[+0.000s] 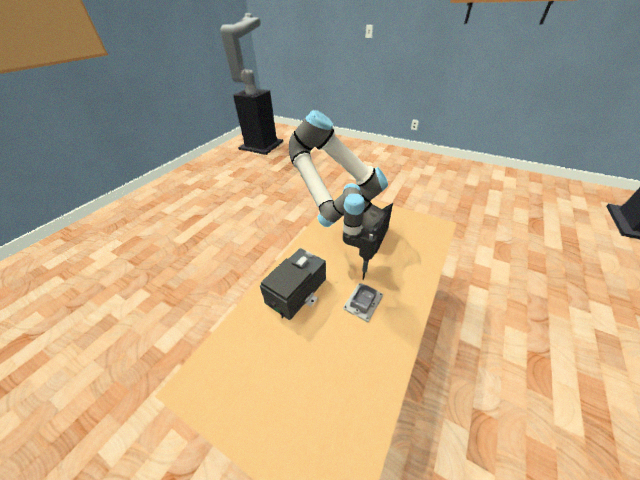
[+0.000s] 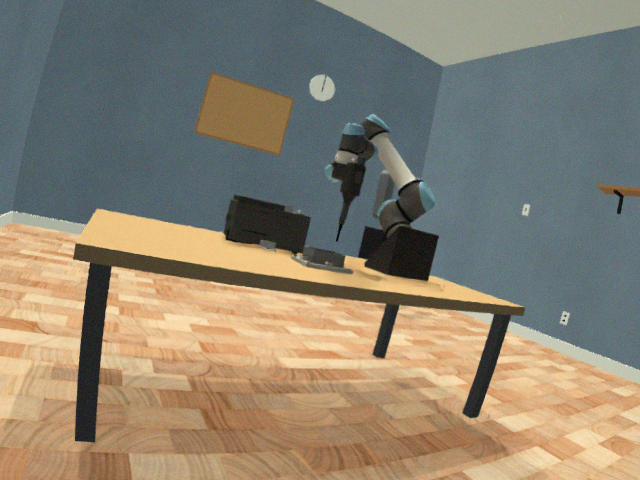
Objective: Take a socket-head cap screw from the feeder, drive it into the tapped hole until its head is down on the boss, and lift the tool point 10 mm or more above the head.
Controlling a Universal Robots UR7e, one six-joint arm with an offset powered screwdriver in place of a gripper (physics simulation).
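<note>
The black screwdriver, my gripper [image 1: 363,277] [image 2: 337,239], points down from the arm's wrist. Its tip hangs in the air with a visible gap above the grey housing [image 1: 364,297] [image 2: 323,256], near the housing's end towards the arm base. No screw can be made out at the tip; it is too small to tell. The housing stands on a light flat plate [image 1: 352,311] [image 2: 341,270] with small holes at its corners. The tapped hole and any screw head in it are too small to make out. The black box-shaped screw feeder [image 1: 289,283] [image 2: 266,223] stands beside the housing.
A small light bracket [image 1: 311,299] [image 2: 267,244] sticks out from the feeder's side facing the housing. The arm's black base block [image 2: 405,253] stands on the wooden table [image 1: 320,382] [image 2: 170,248]. A grey arm on a black pedestal [image 1: 255,119] stands on the floor behind.
</note>
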